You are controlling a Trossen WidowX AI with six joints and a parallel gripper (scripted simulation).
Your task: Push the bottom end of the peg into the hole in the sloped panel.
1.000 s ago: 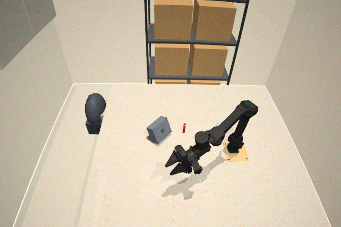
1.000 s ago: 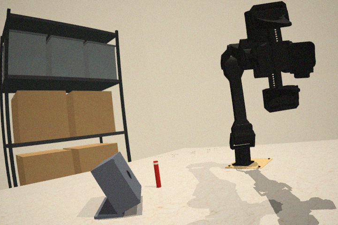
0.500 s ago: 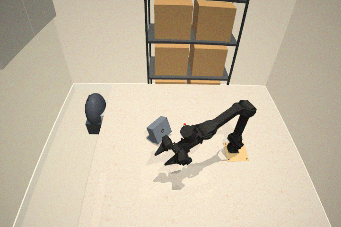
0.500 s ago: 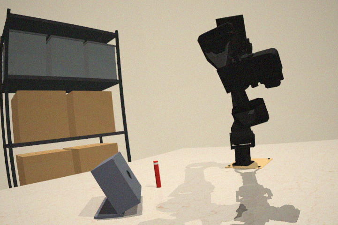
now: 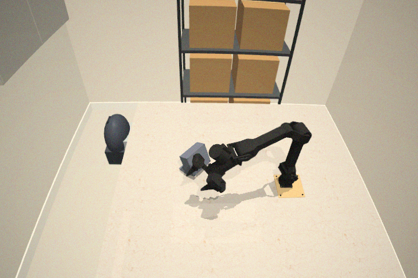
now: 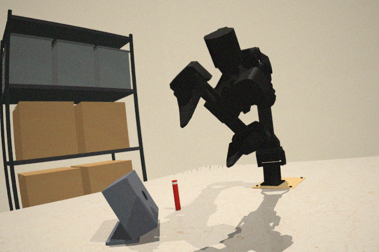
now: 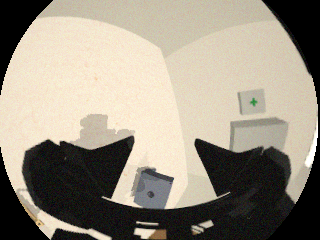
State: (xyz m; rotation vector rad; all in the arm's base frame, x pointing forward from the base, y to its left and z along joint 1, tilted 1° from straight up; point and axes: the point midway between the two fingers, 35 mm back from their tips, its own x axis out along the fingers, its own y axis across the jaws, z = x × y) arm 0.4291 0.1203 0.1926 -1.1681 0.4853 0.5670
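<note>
Now: the red peg 150 mm behind my gripper tip, 260 mm to the right of it and 110 mm below it. Also, from my gripper tip: grey sloped panel 220 mm to the right, 100 mm below.
</note>
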